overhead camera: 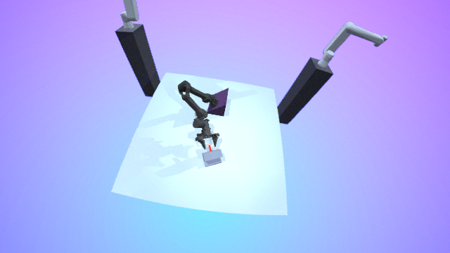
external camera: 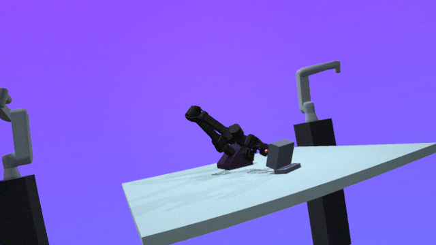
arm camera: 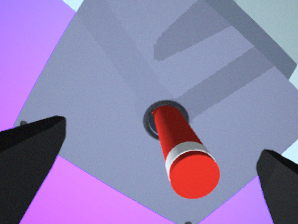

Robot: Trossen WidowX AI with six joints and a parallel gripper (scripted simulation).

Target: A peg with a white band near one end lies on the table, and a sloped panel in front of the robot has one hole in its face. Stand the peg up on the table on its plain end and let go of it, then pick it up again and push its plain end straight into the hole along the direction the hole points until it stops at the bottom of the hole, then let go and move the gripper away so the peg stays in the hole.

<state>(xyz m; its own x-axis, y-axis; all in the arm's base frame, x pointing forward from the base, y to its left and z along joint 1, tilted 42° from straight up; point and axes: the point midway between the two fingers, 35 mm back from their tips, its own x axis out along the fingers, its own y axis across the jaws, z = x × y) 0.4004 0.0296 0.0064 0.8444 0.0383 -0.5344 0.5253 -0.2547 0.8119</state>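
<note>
Now: gripper tip 1 cm to the left of the red peg and 1 cm past it. Also, from my gripper tip: low foot 9 cm below, 6 cm ahead, 3 cm to the left; grey sloped panel 4 cm ahead, 2 cm to the left, 2 cm below.
</note>
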